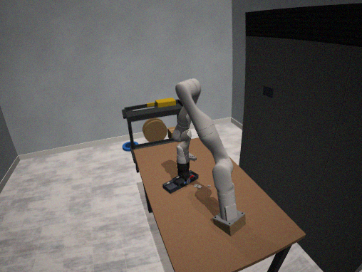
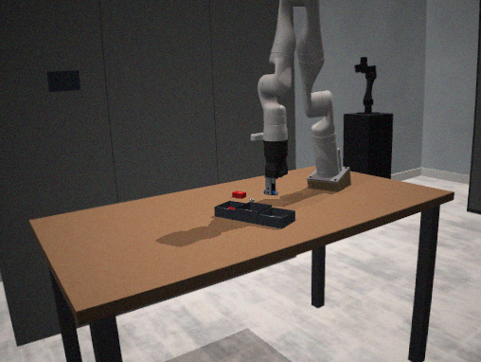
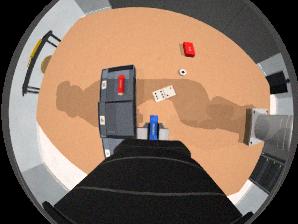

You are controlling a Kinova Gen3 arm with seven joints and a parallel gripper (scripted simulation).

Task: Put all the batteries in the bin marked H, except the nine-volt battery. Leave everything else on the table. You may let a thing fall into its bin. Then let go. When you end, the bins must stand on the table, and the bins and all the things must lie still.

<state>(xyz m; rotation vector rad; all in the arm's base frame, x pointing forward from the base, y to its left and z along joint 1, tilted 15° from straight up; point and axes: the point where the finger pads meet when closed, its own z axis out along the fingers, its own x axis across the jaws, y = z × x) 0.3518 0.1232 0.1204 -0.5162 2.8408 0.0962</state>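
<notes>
Now: hand 11 cm short of the red piece, 6 cm to the left of it and 7 cm above it. The rest, counted from my hand: blue battery 1 cm below; long bin 8 cm ahead, 2 cm to the left, 6 cm below; white piece 1 cm ahead, 8 cm to the right, 7 cm below.
</notes>
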